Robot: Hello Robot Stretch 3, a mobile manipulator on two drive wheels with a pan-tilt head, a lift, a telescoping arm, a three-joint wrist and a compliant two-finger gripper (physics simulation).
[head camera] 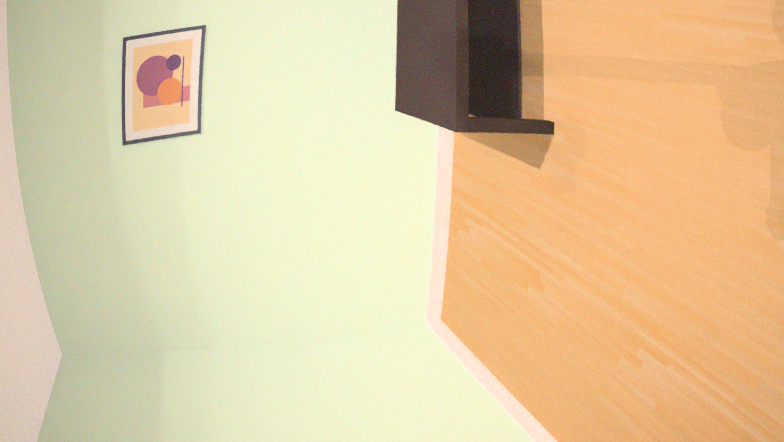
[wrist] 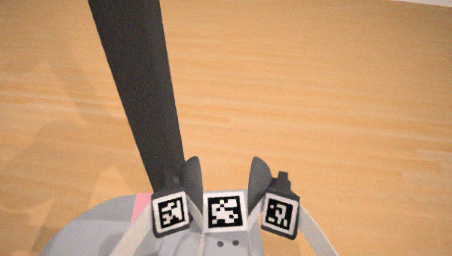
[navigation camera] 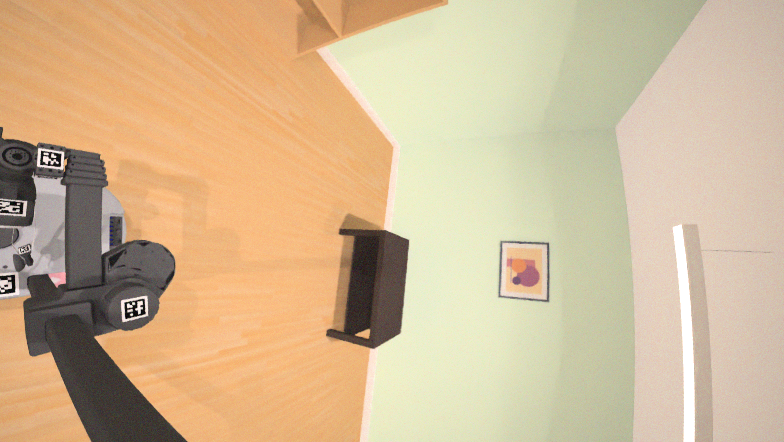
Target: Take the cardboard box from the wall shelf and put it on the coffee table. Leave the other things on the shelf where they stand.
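Places are measured from the robot's base along level axes (x ahead, y left, z up), in centimetres.
Where they show: gripper, fingertip midpoint: (wrist: 225, 175) (navigation camera: 1, 270).
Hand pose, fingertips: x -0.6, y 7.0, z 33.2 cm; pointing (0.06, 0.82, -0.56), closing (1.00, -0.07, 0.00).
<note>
After its pixels a point has its place.
The cardboard box and the wall shelf do not show in the head, navigation or wrist view. A dark brown low table (head camera: 428, 68) {y 27.5, x -185.9, z 45.0 cm} (navigation camera: 390, 285) {y 48.1, x -178.6, z 45.0 cm} stands against the green wall, cut by the upper edge in the head view and whole in the navigation view. I cannot tell whether it is the coffee table. No object shows on the visible part of its top. My gripper (wrist: 225, 175) {y 7.0, x -0.6, z 33.2 cm} is open over the grey robot base in the wrist view, its two fingertips apart with nothing between them. It is far from the table.
An open wooden shelf unit (navigation camera: 378, 13) {y -119.5, x -104.6, z 68.0 cm} stands by the wall at the upper edge of the navigation view. A framed picture (head camera: 164, 82) {y 39.8, x -247.4, z 150.5 cm} (navigation camera: 524, 271) {y 40.1, x -247.3, z 152.8 cm} hangs on the wall above the table. The robot's black mast (navigation camera: 109, 384) {y 11.6, x -7.0, z 91.8 cm} (wrist: 140, 90) {y 11.6, x -6.7, z 38.0 cm} rises beside the gripper.
</note>
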